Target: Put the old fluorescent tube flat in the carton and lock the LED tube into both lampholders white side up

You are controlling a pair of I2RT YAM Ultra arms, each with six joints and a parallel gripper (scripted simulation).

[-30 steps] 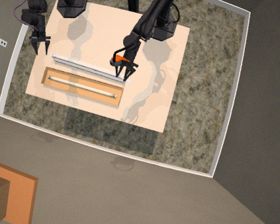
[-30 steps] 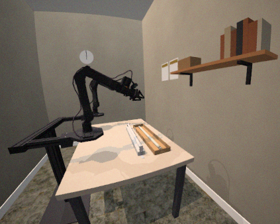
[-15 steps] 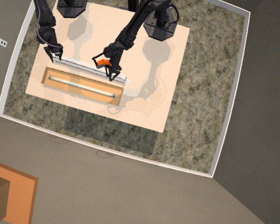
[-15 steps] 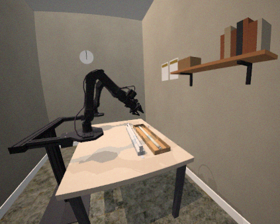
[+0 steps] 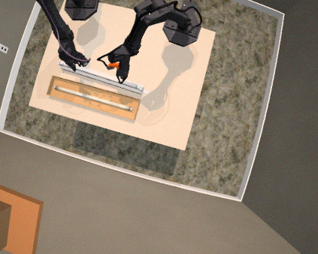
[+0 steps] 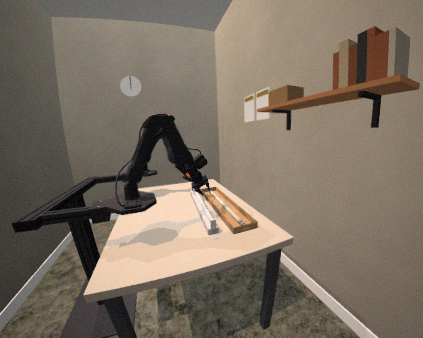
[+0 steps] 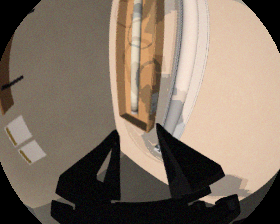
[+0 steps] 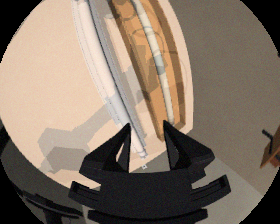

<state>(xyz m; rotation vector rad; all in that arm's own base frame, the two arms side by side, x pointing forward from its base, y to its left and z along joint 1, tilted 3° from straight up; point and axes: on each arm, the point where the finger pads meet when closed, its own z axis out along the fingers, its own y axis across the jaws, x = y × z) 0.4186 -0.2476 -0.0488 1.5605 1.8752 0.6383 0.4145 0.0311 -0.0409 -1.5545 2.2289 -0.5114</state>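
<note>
Right now my right hand is 10 mm past the LED tube, 120 mm to the right of it and 100 mm above it. Also, from my right hand: carton (140 mm ahead, 100 mm to the left, 140 mm below); light fixture (10 mm behind, 110 mm to the left, 110 mm below); old fluorescent tube (150 mm ahead, 100 mm to the left, 140 mm below).
</note>
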